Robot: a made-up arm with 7 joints.
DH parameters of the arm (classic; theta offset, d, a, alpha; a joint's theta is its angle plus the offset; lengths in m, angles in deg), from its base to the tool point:
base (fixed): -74.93 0 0.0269 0
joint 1: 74.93 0.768 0.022 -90
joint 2: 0 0.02 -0.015 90
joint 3: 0 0.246 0.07 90
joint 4: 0 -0.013 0.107 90
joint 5: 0 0.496 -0.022 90
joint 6: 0 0.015 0.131 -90
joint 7: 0 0.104 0.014 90
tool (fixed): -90 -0.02 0 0
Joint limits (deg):
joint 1: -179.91..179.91
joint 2: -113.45..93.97
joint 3: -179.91..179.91
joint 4: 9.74..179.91
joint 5: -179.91..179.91
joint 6: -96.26..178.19
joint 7: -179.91..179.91
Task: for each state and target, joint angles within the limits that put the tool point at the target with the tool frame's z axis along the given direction. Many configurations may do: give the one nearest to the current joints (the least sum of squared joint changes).
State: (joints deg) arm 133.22 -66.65 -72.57 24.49 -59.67 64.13 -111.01
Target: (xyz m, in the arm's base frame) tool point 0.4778 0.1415 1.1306 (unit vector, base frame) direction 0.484 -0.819 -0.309
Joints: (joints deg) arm 95.24 -91.60 -51.78 52.28 -75.10 58.04 -150.53
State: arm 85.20 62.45 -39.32 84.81 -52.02 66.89 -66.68
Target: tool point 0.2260 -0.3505 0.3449 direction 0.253 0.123 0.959
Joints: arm 54.78 82.20 -48.50 39.40 -74.39 37.71 -93.52
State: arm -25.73 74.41 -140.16 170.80 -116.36 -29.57 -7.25
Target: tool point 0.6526 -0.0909 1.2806 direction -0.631 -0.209 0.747
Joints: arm 2.52 43.71 -130.58 179.91 -109.19 -16.45 -20.52
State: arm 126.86 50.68 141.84 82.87 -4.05 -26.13 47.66
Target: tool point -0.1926 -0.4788 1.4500 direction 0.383 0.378 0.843
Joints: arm 138.90 28.76 134.94 95.88 -1.61 0.43 47.90
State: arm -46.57 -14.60 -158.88 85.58 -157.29 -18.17 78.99
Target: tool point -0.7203 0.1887 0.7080 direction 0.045 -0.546 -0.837
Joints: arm -37.85 -35.38 -157.97 97.34 -153.21 11.85 81.57
